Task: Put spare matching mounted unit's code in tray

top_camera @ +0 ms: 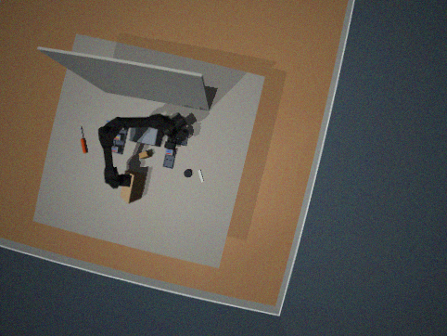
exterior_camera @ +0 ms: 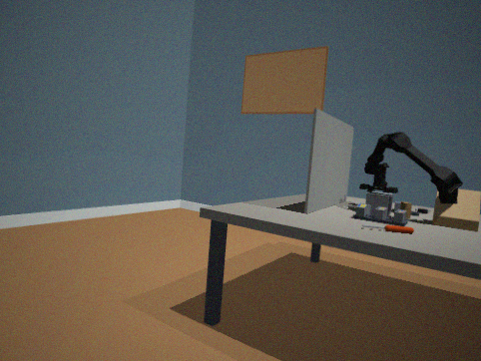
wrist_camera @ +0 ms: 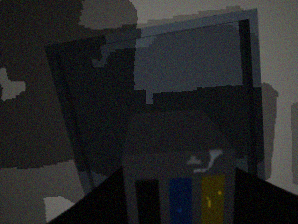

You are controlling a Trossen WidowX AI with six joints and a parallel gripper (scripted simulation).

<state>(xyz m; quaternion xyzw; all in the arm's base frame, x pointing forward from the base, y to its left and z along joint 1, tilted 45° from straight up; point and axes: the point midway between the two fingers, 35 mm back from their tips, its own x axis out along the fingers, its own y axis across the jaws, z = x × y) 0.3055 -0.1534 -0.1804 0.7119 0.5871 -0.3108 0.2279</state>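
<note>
My gripper tip is now 2 cm below the grey spare. From my gripper tip the other things lie so: grey mounted unit: 2 cm behind, 19 cm to the left, 3 cm above; then tray: 2 cm below; then brown block: 14 cm behind, 19 cm to the left, 1 cm above.
</note>
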